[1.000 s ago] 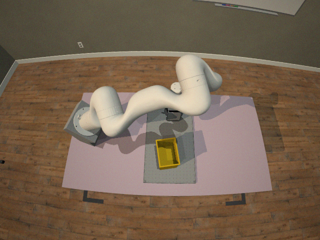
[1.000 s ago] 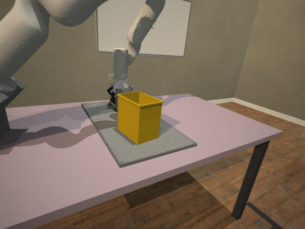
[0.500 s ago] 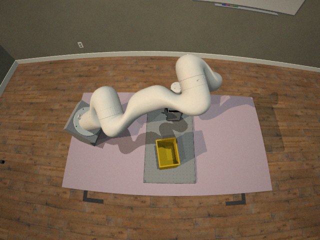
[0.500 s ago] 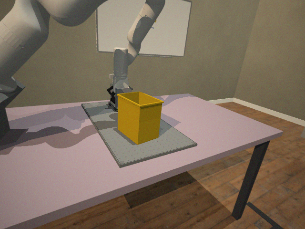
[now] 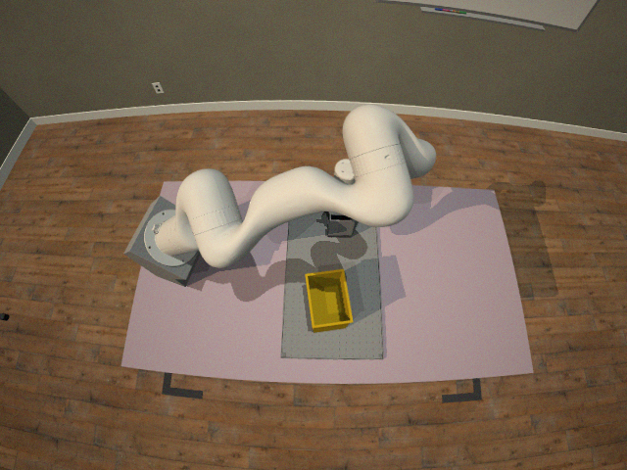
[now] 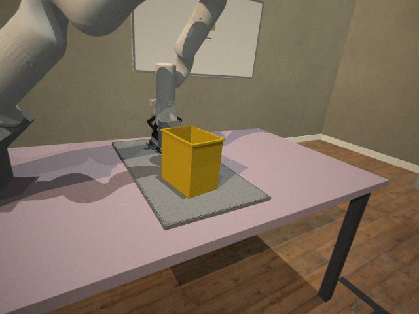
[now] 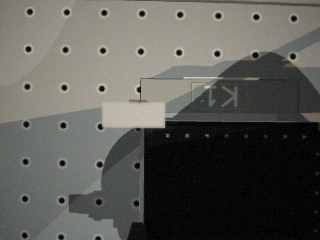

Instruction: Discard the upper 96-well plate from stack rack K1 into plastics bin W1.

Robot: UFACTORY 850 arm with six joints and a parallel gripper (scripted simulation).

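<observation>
Now: hand 30 mm above the light plate. The rest, counted from my hand: yellow plastics bin W1: 370 mm to the right, 30 mm above; then black 96-well plate: 10 mm below.
</observation>
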